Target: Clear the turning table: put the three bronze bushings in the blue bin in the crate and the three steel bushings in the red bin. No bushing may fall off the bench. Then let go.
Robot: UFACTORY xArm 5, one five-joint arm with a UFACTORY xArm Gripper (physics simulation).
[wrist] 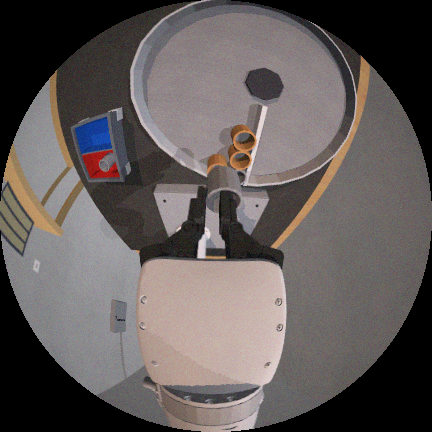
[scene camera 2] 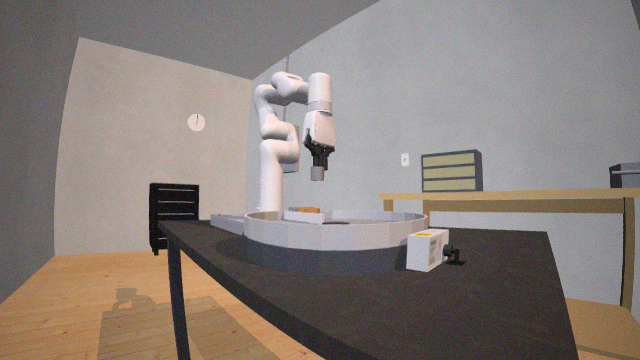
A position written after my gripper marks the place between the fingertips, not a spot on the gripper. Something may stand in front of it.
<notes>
In view: my gripper [scene camera 2: 320, 170], a turning table [scene camera 2: 335, 242] and a crate [wrist: 93, 137].
My gripper is seen too in the wrist view [wrist: 212, 195]. The turning table shows as well in the wrist view [wrist: 192, 79].
</notes>
